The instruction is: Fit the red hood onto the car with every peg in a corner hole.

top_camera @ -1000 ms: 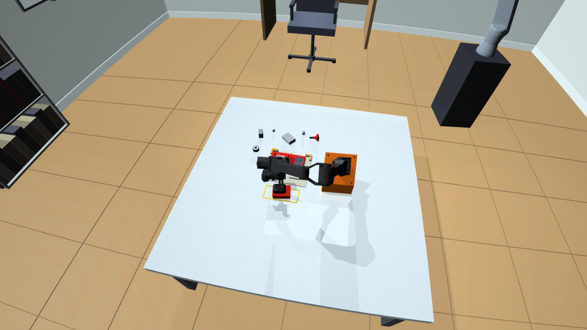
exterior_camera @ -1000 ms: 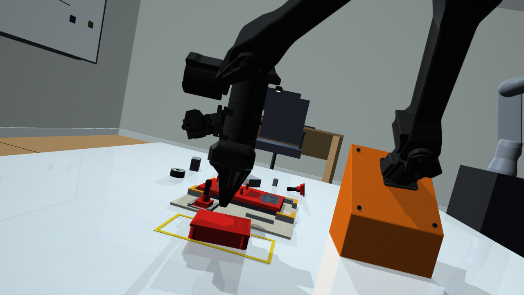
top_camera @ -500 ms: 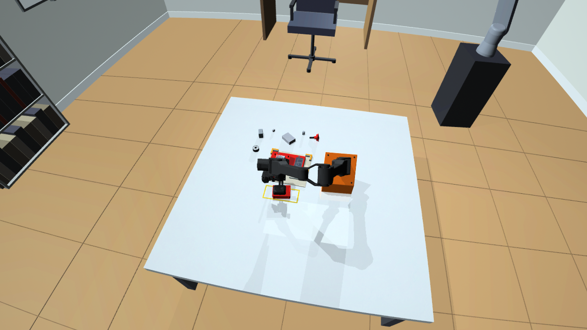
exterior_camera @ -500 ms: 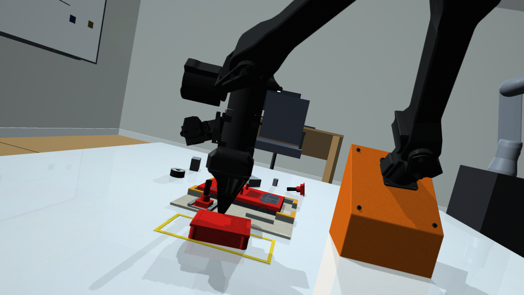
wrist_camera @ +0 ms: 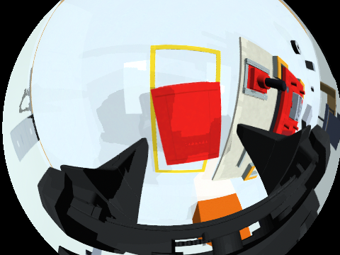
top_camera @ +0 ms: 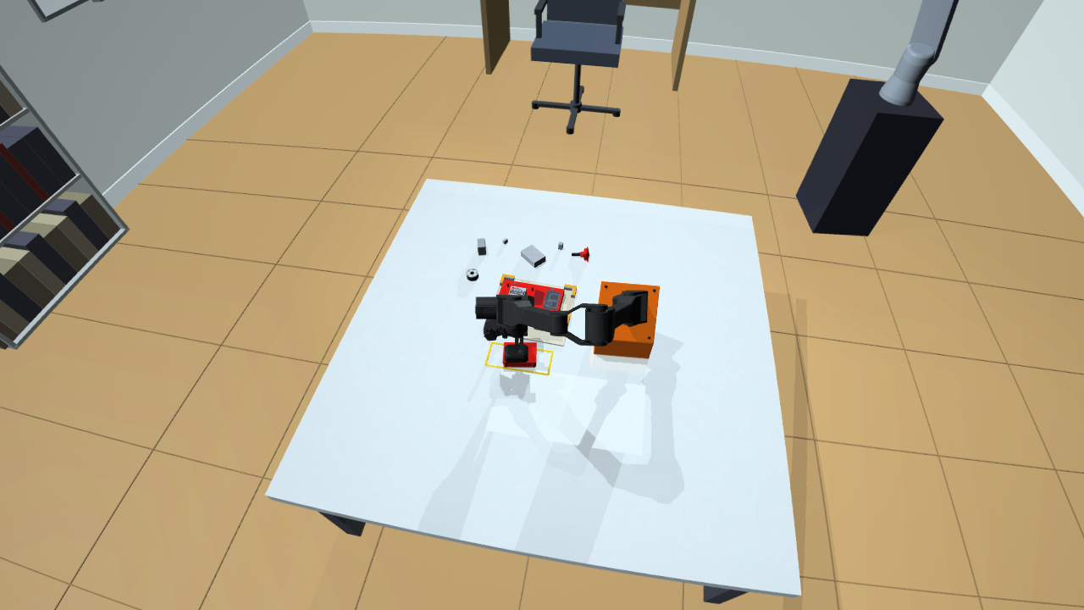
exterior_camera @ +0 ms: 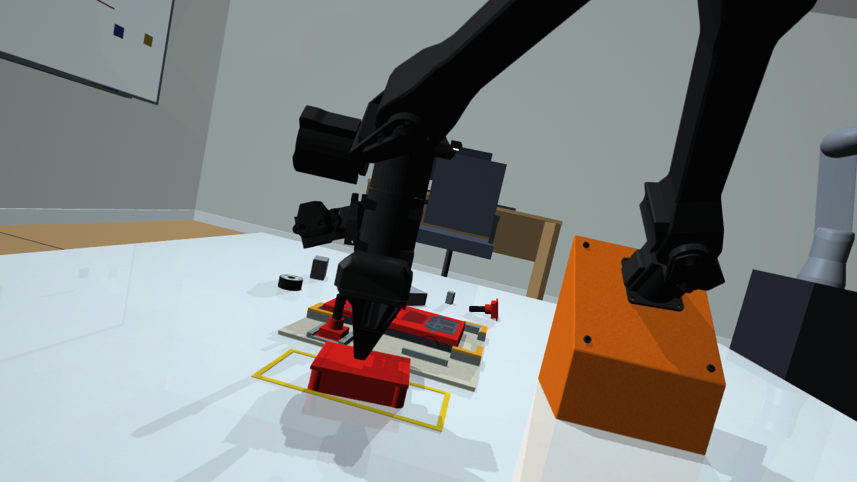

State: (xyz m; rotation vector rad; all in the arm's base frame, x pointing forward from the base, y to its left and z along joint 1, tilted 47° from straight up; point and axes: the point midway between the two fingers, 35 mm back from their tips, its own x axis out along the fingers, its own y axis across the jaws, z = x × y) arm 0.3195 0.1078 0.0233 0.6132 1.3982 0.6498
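Right now my gripper tip is 30 mm above the red hood. Also, from my gripper tip: grey engine block: 210 mm to the right, 20 mm below, 20 mm ahead; then jig: 190 mm to the right, 30 mm below, 20 mm behind.
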